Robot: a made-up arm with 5 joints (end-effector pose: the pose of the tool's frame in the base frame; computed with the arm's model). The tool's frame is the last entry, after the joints.
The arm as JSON. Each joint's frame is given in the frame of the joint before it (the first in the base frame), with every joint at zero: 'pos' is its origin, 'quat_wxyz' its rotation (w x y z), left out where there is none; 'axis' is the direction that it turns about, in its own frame. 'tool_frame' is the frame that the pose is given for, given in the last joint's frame.
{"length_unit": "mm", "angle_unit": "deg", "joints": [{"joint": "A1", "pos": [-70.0, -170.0, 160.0], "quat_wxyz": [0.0, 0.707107, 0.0, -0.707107], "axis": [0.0, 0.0, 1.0]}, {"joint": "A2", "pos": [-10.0, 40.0, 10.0], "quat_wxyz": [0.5, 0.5, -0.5, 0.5], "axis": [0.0, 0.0, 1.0]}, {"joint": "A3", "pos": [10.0, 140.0, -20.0], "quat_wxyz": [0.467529, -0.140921, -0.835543, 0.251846], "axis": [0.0, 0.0, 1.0]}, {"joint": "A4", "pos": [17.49, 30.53, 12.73], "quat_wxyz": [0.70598, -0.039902, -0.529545, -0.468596], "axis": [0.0, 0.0, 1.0]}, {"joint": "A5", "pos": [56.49, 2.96, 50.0], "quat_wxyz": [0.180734, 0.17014, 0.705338, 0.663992], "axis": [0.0, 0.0, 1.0]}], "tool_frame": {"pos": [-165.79, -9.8, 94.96], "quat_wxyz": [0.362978, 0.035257, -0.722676, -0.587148]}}
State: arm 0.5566 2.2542 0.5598 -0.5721 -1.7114
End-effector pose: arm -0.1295 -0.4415 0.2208 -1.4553 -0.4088 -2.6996
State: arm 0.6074 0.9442 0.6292 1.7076 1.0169
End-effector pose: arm 0.2345 -0.1414 0.3734 1.6755 -0.1511 1.0098
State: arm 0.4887 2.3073 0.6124 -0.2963 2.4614
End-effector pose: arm 0.0610 -0.3814 -0.0148 -2.4968 0.5404 -0.9954
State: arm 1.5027 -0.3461 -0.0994 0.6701 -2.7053
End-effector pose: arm -0.1741 0.1572 0.3547 -2.3958 -0.7589 1.9451
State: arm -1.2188 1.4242 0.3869 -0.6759 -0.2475
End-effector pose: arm -0.1531 -0.1372 0.0580 -2.4554 -0.4057 2.5117
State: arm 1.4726 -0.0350 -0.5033 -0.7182 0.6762
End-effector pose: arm -0.0885 -0.2191 0.2409 0.5782 0.7238 -1.5352
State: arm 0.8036 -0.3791 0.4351 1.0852 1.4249
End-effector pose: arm -0.1170 0.0558 0.4054 1.5673 0.0352 2.1000
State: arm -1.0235 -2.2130 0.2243 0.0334 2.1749
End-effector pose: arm -0.3599 -0.1155 0.1125 0.3504 0.0704 2.6396
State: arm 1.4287 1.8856 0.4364 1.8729 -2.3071
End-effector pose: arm 0.1169 -0.1084 0.4227 -2.5041 -1.1246 1.2519
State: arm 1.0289 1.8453 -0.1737 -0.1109 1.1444
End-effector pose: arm -0.0691 -0.2609 0.0663 -0.7186 1.3706 2.1642
